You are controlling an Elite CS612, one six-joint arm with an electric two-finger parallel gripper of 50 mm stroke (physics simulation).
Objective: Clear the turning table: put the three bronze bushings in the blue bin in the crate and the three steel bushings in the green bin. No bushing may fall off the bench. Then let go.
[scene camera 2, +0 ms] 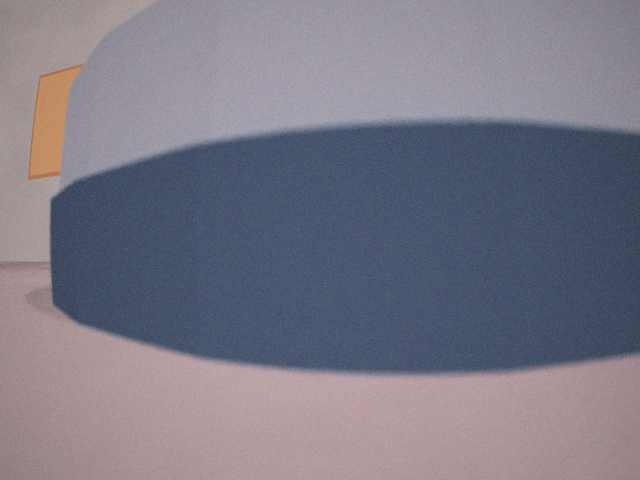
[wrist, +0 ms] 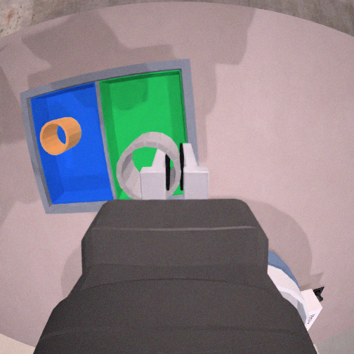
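In the wrist view my gripper (wrist: 174,157) is shut on the wall of a steel bushing (wrist: 125,157), a pale grey ring, with one finger inside it and one outside. The bushing hangs over the lower part of the green bin (wrist: 160,110); its height above the bin floor is hard to tell. The blue bin (wrist: 82,175) is to the left in the same grey crate (wrist: 188,100). A bronze bushing (wrist: 73,132) lies on its side in the blue bin. The turning table and the other bushings do not show. The bushings, bins and gripper do not show in the scene view.
A large dark blue and grey rounded body (scene camera 2: 336,248) blocks most of the scene view, with an orange panel (scene camera 2: 49,124) on the wall behind. The pinkish bench (scene camera 2: 310,428) (wrist: 280,125) surrounds the crate. A white boxy part (wrist: 311,309) shows at the wrist view's lower right.
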